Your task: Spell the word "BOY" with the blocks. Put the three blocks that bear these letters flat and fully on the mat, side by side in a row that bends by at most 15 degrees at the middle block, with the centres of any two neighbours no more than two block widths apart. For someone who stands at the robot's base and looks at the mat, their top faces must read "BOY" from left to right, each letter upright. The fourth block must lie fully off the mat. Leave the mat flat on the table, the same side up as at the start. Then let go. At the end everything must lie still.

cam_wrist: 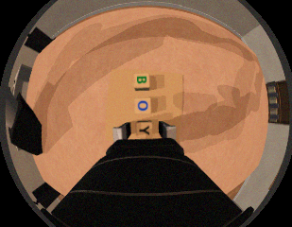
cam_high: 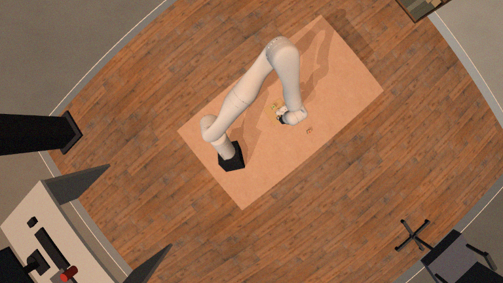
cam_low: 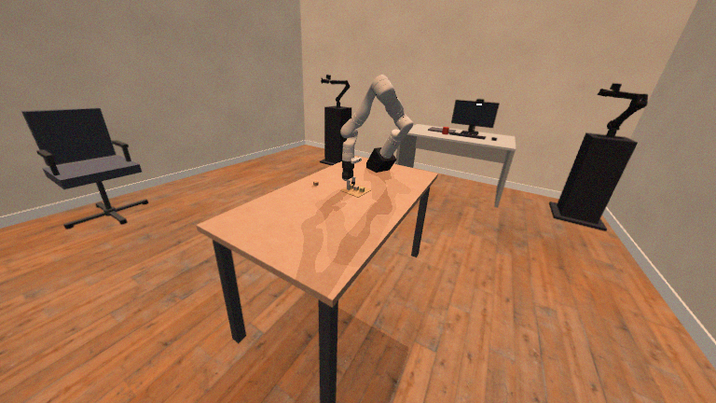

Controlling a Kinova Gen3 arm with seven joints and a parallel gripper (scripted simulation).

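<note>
Right now the mat is 40 mm to the left of my hand and 20 mm below it.
</note>
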